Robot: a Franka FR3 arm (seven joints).
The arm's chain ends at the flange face. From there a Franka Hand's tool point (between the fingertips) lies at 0.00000 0.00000 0.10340 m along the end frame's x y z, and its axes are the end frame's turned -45 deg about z.
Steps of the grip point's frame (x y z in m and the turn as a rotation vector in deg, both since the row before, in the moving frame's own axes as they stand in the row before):
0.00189, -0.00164, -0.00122, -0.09, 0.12, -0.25
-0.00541, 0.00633, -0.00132, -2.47, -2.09, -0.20
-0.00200, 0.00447, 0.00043, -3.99, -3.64, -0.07
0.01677, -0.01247, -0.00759, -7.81, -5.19, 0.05
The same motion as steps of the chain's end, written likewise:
-0.00009, -0.00246, -0.00122, 0.02, 0.15, -0.25
0.00016, 0.00249, -0.00116, -3.22, 0.27, -0.20
0.00129, -0.00515, 0.00089, -5.40, 0.25, -0.07
-0.00028, -0.03719, -0.00621, -9.19, 1.85, 0.05

